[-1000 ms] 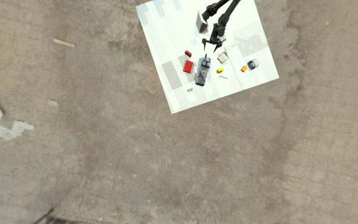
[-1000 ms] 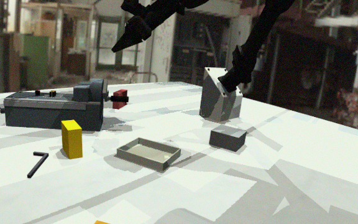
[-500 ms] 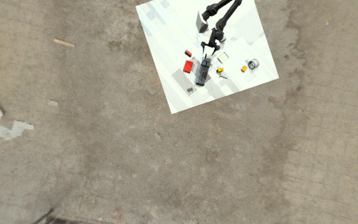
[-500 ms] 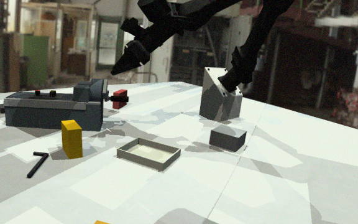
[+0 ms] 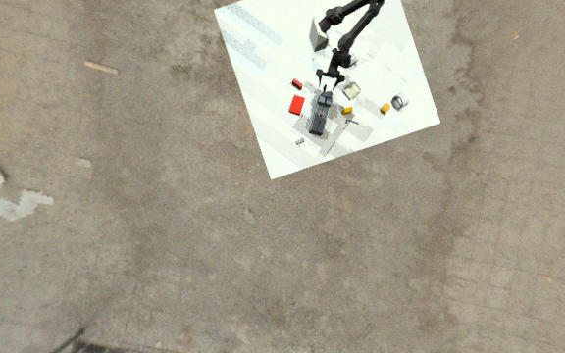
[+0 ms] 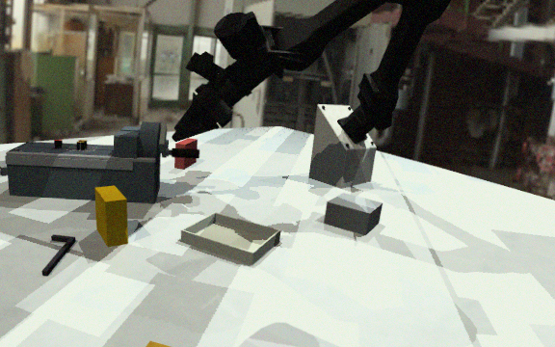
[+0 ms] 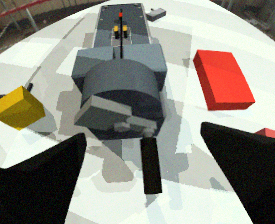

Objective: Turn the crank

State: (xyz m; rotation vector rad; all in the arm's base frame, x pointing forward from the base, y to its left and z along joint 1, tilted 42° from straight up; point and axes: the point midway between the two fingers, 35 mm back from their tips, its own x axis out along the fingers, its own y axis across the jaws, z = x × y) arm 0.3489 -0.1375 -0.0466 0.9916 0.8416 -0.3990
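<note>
Right now the dark crank handle is 30 mm below my gripper tip, 20 mm behind it and 10 mm to the left of it. Round my gripper tip: flat red block (200 mm to the right, 90 mm below, 20 mm behind); red pointer (170 mm ahead, 120 mm to the right, 20 mm below); yellow block (180 mm ahead, 100 mm to the left, 70 mm below).
</note>
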